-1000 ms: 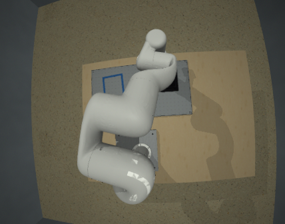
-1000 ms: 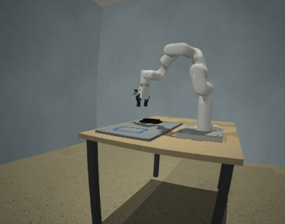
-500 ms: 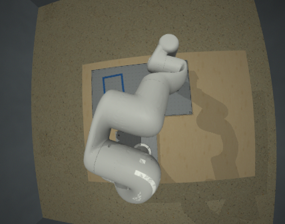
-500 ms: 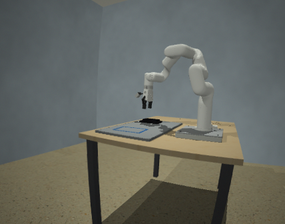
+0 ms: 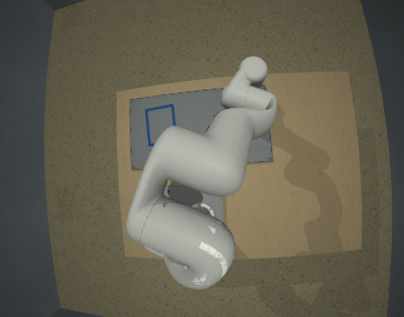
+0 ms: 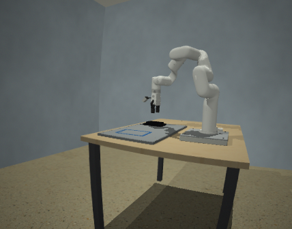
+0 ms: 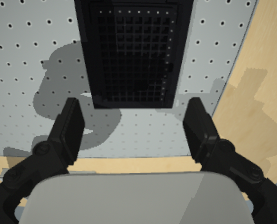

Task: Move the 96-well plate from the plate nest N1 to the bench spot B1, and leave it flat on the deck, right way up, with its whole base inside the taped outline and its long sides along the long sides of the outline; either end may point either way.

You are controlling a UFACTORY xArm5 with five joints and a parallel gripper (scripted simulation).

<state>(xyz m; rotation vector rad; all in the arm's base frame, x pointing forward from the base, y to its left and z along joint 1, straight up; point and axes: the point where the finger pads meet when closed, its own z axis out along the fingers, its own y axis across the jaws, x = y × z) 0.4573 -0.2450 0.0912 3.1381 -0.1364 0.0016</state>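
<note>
Now: the black 96-well plate 9 cm below my hand. Round my hand: black plate nest (11 cm below).
</note>
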